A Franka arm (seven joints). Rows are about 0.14 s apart.
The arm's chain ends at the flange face. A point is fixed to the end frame.
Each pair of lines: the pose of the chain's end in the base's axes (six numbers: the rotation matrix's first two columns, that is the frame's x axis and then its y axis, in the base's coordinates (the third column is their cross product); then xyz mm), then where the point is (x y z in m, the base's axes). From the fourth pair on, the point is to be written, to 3 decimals.
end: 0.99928 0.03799 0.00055 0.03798 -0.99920 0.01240 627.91 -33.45 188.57
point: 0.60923 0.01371 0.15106
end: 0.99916 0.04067 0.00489 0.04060 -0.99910 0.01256 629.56 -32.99 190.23
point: 0.61091 0.01412 0.15264
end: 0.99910 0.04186 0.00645 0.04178 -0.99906 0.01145 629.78 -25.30 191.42
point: 0.61113 0.02183 0.15386
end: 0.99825 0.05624 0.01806 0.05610 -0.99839 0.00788 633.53 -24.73 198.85
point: 0.615 0.022 0.161
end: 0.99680 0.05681 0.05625 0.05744 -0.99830 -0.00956 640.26 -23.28 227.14
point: 0.623 0.024 0.190
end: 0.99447 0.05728 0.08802 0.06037 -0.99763 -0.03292 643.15 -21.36 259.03
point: 0.627 0.027 0.222
